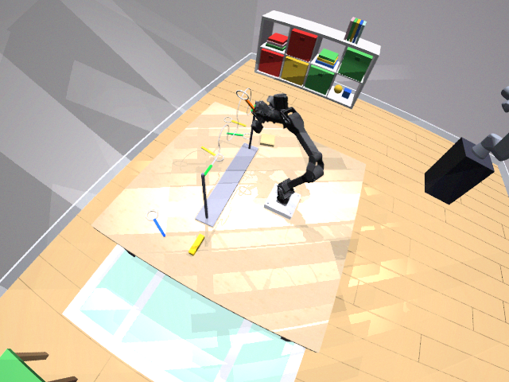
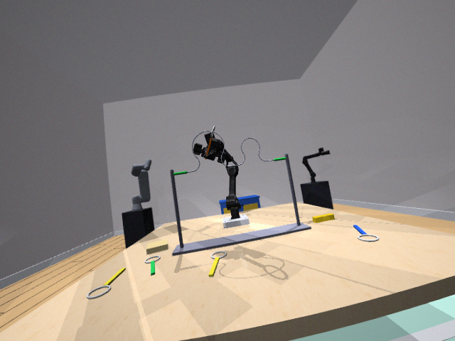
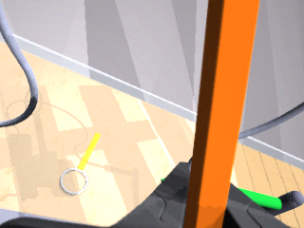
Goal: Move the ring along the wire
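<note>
The orange-handled ring is 80 mm above my gripper tip, 40 mm to the left of it and 10 mm ahead of it. The rest, counted from my gripper tip: blue-handled ring 580 mm to the left, 430 mm below, 220 mm ahead; yellow block 580 mm to the left, 420 mm below, 40 mm behind; tan block 420 mm below, 310 mm to the right, 20 mm behind.
</note>
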